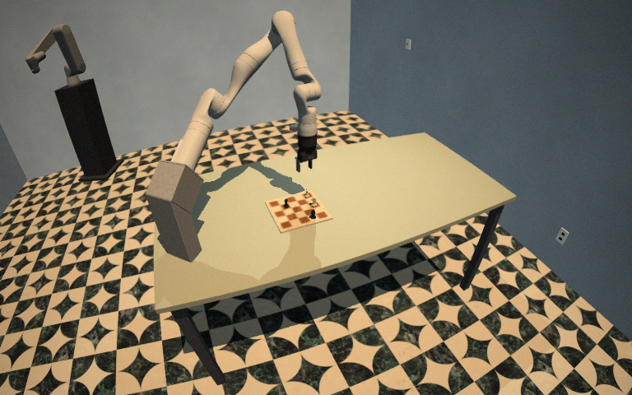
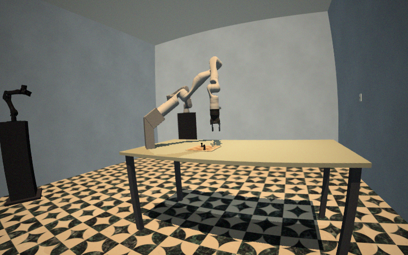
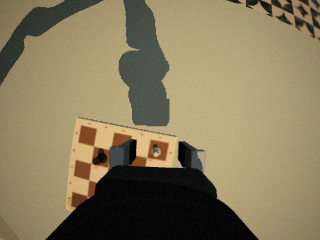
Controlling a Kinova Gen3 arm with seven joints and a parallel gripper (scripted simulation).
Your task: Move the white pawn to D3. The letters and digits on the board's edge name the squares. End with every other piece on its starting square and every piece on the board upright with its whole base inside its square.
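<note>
My hand is 130 mm above the white pawn, 20 mm to the left of it and 10 mm short of it. From my hand the other things lie so: pale grey piece 120 mm below, 90 mm to the right, 40 mm ahead; then chessboard 140 mm below, 120 mm to the right, 30 mm behind.
</note>
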